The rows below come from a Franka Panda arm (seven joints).
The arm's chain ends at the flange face. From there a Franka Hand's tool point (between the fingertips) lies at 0.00 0.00 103.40 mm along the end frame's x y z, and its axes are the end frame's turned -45 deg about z.
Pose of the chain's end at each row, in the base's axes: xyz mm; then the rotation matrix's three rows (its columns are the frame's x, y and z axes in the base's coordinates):
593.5 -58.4 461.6; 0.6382 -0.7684 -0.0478; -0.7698 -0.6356 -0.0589; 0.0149 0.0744 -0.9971
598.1 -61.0 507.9; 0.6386 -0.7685 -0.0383; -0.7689 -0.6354 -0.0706; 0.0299 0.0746 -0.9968
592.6 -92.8 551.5; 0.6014 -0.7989 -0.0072; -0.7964 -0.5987 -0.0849; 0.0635 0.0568 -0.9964
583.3 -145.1 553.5; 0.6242 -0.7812 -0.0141; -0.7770 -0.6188 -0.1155; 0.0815 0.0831 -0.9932
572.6 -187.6 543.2; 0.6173 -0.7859 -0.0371; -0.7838 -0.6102 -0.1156; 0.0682 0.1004 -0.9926
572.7 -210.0 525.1; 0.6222 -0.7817 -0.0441; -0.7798 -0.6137 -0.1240; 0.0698 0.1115 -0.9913
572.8 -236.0 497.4; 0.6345 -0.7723 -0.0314; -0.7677 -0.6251 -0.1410; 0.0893 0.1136 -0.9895
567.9 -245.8 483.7; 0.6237 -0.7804 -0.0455; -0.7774 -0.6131 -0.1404; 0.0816 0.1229 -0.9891
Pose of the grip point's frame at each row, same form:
588.6 -64.5 358.5; 0.9946 -0.0921 -0.0478; -0.0949 -0.9938 -0.0589; -0.0421 0.0631 -0.9971
594.1 -68.3 404.8; 0.9950 -0.0919 -0.0383; -0.0944 -0.9930 -0.0706; -0.0316 0.0739 -0.9968
591.9 -101.6 448.5; 0.9902 -0.1397 -0.0072; -0.1398 -0.9865 -0.0849; 0.0047 0.0851 -0.9964
581.8 -157.0 450.8; 0.9938 -0.1110 -0.0141; -0.1119 -0.9870 -0.1155; -0.0011 0.1164 -0.9932
568.8 -199.6 440.6; 0.9922 -0.1192 -0.0371; -0.1228 -0.9857 -0.1156; -0.0228 0.1192 -0.9926
568.1 -222.8 422.6; 0.9927 -0.1128 -0.0441; -0.1175 -0.9854 -0.1240; -0.0295 0.1282 -0.9913
569.6 -250.6 395.1; 0.9948 -0.0974 -0.0314; -0.1008 -0.9849 -0.1410; -0.0172 0.1435 -0.9895
563.2 -260.3 381.4; 0.9928 -0.1108 -0.0455; -0.1162 -0.9832 -0.1404; -0.0292 0.1446 -0.9891

